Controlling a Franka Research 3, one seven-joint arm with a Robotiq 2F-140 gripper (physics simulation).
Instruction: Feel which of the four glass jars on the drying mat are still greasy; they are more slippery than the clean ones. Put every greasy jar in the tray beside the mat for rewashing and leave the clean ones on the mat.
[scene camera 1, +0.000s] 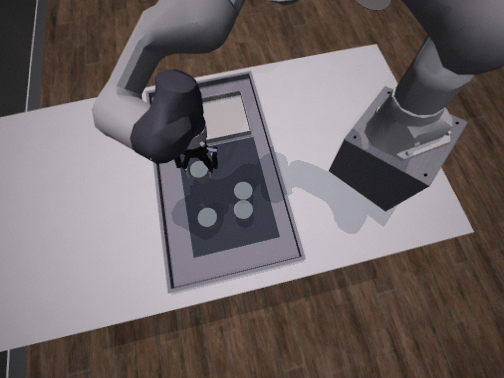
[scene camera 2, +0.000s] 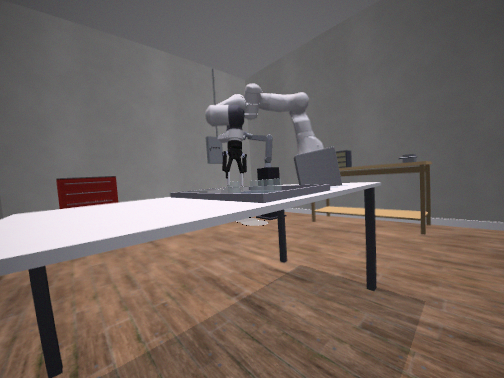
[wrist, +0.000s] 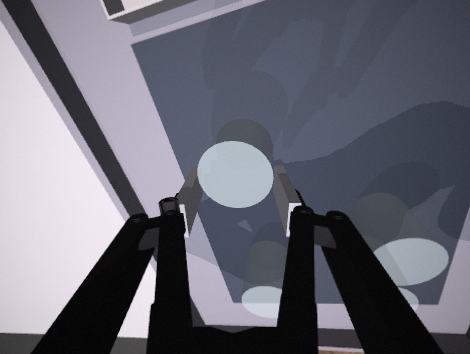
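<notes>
A glass jar (scene camera 1: 198, 169) (wrist: 235, 174) stands upright on the dark mat (scene camera 1: 260, 225) (wrist: 340, 135), near the tray end. My gripper (scene camera 1: 200, 174) (scene camera 2: 235, 187) (wrist: 237, 179) is open, with one finger on each side of this jar; narrow gaps show beside it in the wrist view. A second jar (scene camera 1: 243, 190) (wrist: 412, 261) and a third jar (scene camera 1: 243, 209) (wrist: 410, 300) stand close together. Another jar (scene camera 1: 207, 217) (wrist: 262, 301) stands apart, partly behind a finger in the wrist view. The pale tray (scene camera 1: 227, 117) (wrist: 122, 14) holds no visible jar; the arm hides part of it.
A low grey raised border (scene camera 1: 297, 245) (scene camera 2: 280, 194) surrounds the mat and tray on the white table (scene camera 1: 90, 225) (scene camera 2: 150, 215). The robot's base block (scene camera 1: 370, 175) (scene camera 2: 317, 167) stands beside them. A red cabinet (scene camera 2: 87, 191) and a wooden table (scene camera 2: 390, 168) stand farther away.
</notes>
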